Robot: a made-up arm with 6 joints. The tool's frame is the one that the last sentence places.
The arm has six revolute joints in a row. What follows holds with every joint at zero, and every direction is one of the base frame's. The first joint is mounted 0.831 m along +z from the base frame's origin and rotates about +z. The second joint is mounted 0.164 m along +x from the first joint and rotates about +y. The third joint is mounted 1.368 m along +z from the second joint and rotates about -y. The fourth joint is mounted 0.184 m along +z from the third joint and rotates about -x. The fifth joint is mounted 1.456 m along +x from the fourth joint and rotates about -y. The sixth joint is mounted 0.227 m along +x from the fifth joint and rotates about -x. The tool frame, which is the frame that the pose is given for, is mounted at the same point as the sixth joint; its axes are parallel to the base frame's.
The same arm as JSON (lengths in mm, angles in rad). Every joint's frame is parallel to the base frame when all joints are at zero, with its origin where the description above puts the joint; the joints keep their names.
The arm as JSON. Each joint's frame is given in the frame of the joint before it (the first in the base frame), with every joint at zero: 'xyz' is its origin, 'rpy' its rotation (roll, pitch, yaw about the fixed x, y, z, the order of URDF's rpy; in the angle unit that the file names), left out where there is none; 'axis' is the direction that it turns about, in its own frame. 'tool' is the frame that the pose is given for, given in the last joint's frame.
{
  "units": {
    "length": "mm",
    "angle": "rad"
  },
  "joints": [
    {
      "name": "joint 1",
      "type": "revolute",
      "origin": {
        "xyz": [
          0.0,
          0.0,
          831.0
        ]
      },
      "axis": "+z"
    },
    {
      "name": "joint 2",
      "type": "revolute",
      "origin": {
        "xyz": [
          164.0,
          0.0,
          0.0
        ]
      },
      "axis": "+y"
    },
    {
      "name": "joint 3",
      "type": "revolute",
      "origin": {
        "xyz": [
          0.0,
          0.0,
          1368.0
        ]
      },
      "axis": "-y"
    },
    {
      "name": "joint 4",
      "type": "revolute",
      "origin": {
        "xyz": [
          0.0,
          0.0,
          184.0
        ]
      },
      "axis": "-x"
    },
    {
      "name": "joint 5",
      "type": "revolute",
      "origin": {
        "xyz": [
          1456.0,
          0.0,
          0.0
        ]
      },
      "axis": "-y"
    },
    {
      "name": "joint 6",
      "type": "revolute",
      "origin": {
        "xyz": [
          227.0,
          0.0,
          0.0
        ]
      },
      "axis": "-x"
    }
  ],
  "tool": {
    "origin": {
      "xyz": [
        0.0,
        0.0,
        0.0
      ]
    }
  }
}

